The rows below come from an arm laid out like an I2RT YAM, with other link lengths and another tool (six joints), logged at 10 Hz.
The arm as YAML. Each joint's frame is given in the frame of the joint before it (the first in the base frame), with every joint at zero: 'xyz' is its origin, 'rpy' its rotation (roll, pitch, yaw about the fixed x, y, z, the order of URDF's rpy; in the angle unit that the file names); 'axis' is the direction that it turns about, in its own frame. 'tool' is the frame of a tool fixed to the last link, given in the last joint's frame.
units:
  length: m
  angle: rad
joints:
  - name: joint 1
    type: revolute
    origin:
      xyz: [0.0, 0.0, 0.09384]
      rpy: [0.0, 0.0, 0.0]
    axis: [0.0, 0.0, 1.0]
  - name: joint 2
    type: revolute
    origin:
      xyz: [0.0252, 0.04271, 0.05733]
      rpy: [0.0, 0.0, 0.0]
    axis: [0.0, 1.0, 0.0]
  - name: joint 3
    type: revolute
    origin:
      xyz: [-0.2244, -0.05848, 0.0]
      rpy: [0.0, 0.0, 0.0]
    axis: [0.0, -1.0, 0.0]
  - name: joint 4
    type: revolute
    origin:
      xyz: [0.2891, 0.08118, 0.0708]
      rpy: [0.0, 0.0, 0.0]
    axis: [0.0, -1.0, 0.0]
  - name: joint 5
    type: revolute
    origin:
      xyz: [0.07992, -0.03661, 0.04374]
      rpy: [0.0, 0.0, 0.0]
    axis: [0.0, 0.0, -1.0]
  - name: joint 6
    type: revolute
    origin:
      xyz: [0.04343, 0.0, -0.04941]
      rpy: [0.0, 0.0, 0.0]
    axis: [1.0, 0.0, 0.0]
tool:
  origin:
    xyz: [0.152, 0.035, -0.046]
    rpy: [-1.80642, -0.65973, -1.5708]
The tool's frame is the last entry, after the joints.
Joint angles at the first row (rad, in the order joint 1, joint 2, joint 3, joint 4, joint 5, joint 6):
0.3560, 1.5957, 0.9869, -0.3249, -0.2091, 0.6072
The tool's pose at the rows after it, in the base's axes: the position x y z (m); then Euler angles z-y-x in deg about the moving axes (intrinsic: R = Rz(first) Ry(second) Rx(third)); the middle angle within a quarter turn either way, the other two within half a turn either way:
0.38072, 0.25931, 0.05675, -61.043, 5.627, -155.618
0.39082, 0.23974, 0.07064, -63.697, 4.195, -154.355
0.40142, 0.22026, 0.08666, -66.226, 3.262, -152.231
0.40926, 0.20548, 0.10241, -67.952, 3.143, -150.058
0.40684, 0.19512, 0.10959, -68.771, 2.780, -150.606
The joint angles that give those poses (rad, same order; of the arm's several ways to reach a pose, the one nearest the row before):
0.3407, 1.5680, 1.0047, -0.3609, -0.1779, 0.5886
0.3012, 1.5170, 0.9976, -0.3800, -0.1559, 0.5824
0.2564, 1.4630, 0.9854, -0.3835, -0.1469, 0.5772
0.2167, 1.4175, 0.9771, -0.3835, -0.1549, 0.5743
0.1957, 1.3891, 0.9840, -0.4287, -0.1540, 0.5635

